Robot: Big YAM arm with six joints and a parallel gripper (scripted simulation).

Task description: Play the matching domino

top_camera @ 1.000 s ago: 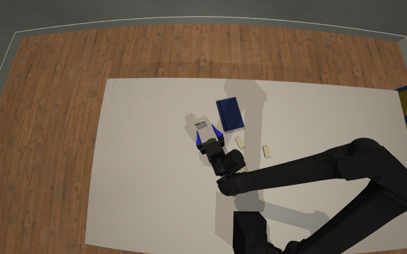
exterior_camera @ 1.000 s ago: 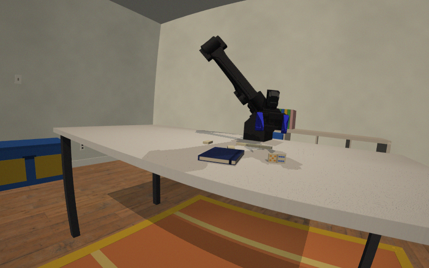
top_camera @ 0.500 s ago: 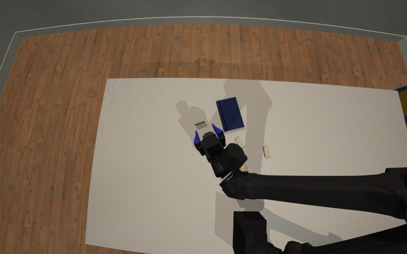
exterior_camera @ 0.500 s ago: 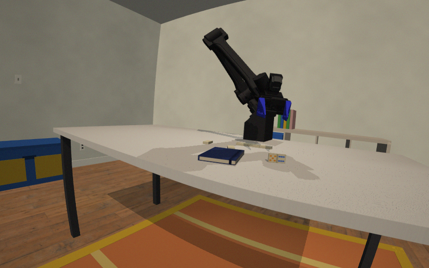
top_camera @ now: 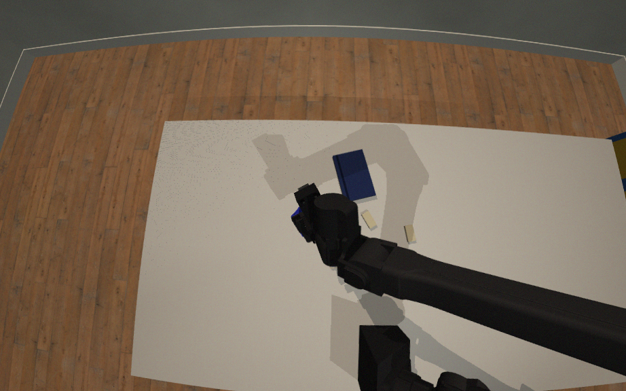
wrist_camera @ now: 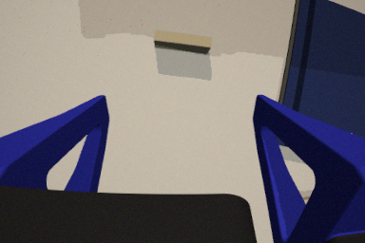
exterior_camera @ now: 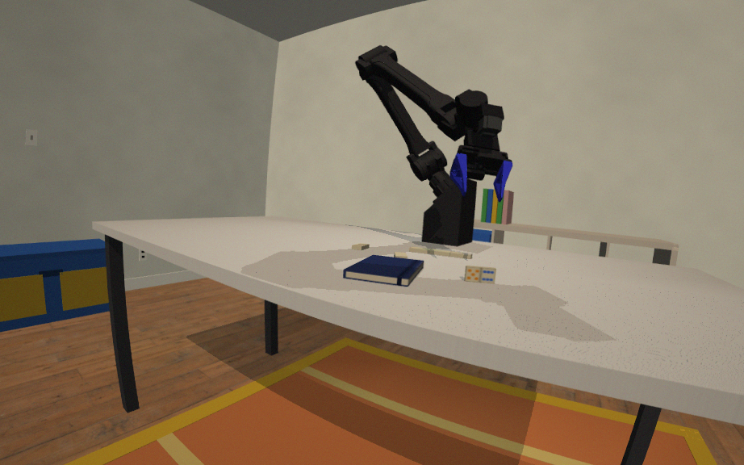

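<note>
Now: hand 7 cm short of the domino, 2 cm to the right of it and 14 cm above it. The rest, counted from my hand: dark blue book 10 cm ahead, 14 cm to the right, 15 cm below.
</note>
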